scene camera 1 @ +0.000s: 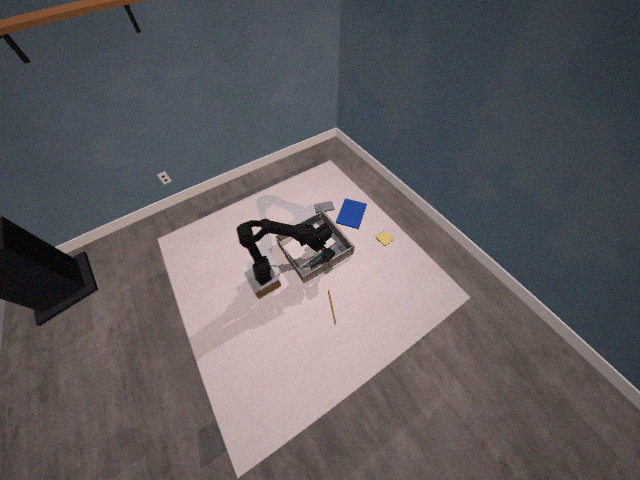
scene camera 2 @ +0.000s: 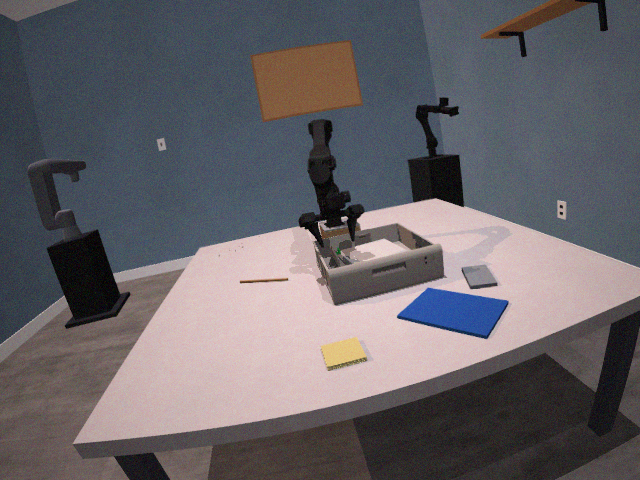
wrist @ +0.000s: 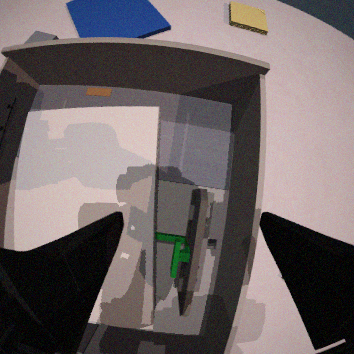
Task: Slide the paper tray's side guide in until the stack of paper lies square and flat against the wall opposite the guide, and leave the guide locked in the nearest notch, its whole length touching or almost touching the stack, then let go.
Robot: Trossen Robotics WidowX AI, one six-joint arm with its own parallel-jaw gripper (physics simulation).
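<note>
The grey paper tray holds the white paper stack. In the wrist view the stack lies toward the left wall, the one opposite the guide. The side guide, a dark upright plate with green parts, stands right of the stack, with a gap between plate and stack. My gripper is wide open and empty above the guide; the left finger hangs over the stack, the right one near the tray's right wall. Contact between stack and left wall is unclear.
Beyond the tray lie a blue folder, a yellow note pad and a grey flat block. A pencil lies beside the tray on the table.
</note>
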